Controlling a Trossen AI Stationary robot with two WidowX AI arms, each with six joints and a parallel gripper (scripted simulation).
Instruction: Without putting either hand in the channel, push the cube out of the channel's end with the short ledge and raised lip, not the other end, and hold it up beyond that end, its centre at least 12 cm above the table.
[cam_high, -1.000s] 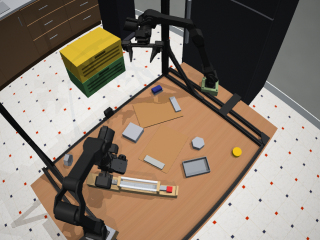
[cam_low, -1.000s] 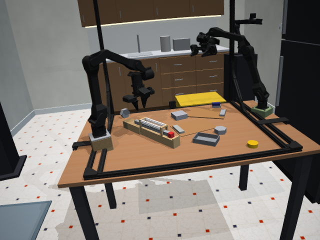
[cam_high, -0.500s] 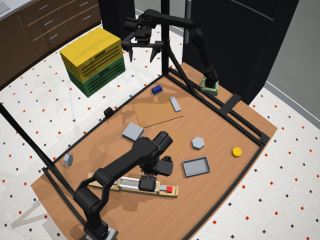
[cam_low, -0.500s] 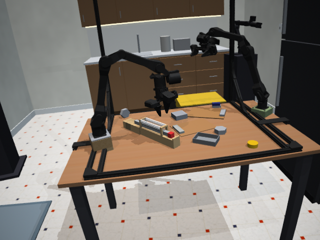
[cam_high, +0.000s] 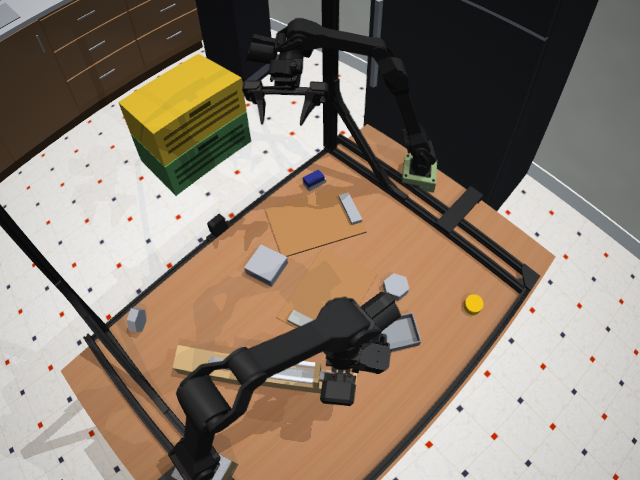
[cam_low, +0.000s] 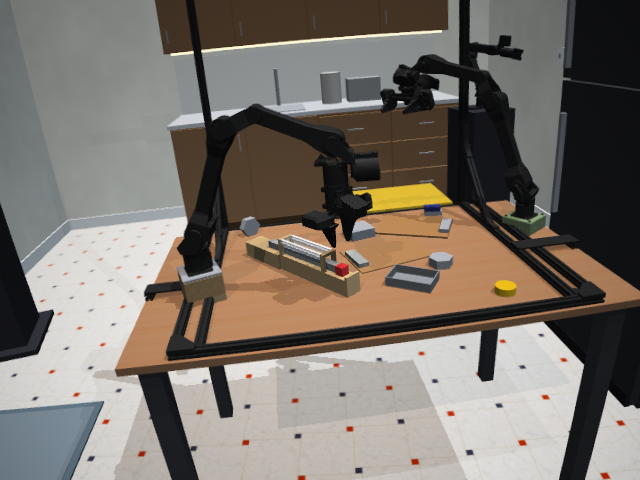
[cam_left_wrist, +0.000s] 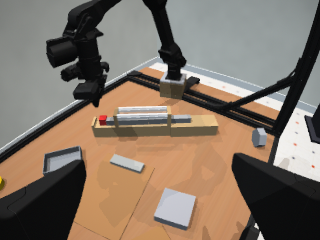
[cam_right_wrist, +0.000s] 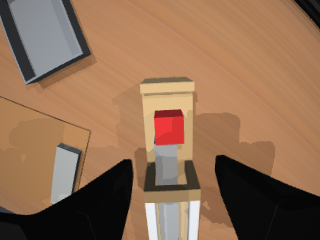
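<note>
The red cube lies 110 mm below my right hand. The rest, counted from my right hand: yellow disc 190 mm ahead, 350 mm to the left, 150 mm below; grey tray 40 mm ahead, 170 mm to the left, 160 mm below; grey block 320 mm behind, 170 mm to the left, 150 mm below.
</note>
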